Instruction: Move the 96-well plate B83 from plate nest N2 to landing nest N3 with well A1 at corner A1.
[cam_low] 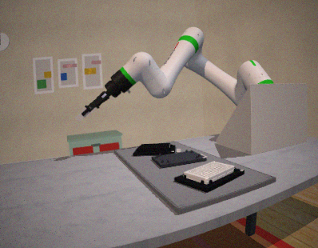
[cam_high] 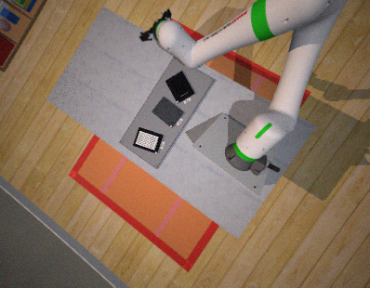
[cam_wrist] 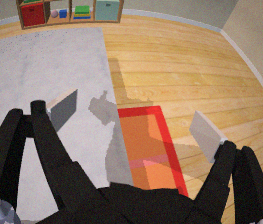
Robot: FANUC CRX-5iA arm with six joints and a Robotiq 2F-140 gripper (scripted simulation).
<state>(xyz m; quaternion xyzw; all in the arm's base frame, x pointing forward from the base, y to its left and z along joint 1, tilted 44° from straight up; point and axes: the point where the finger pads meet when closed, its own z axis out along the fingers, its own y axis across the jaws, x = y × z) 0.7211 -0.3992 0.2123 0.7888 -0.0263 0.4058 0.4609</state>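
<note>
Now: the white 96-well plate 59 cm to the left of my hand, 22 cm behind it and 15 cm below it. Round my hand: black nest 59 cm to the left, 22 cm behind, 16 cm below; then dark grey nest 38 cm to the left, 25 cm behind, 16 cm below; then black well plate 25 cm behind, 21 cm to the left, 15 cm below.
</note>
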